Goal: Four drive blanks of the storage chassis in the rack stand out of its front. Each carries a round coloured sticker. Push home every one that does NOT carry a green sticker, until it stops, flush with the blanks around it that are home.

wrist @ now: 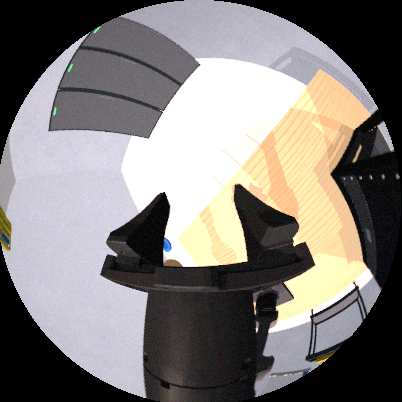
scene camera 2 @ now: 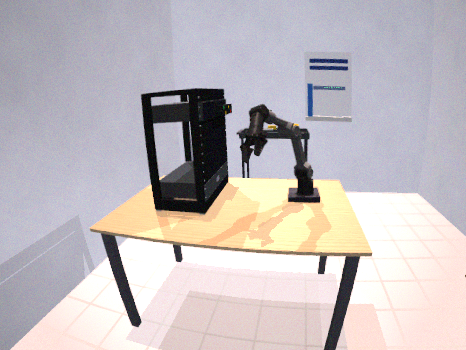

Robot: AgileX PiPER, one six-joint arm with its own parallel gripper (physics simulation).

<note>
In view: my gripper [wrist: 199, 195] and a black rack [scene camera 2: 203, 179].
</note>
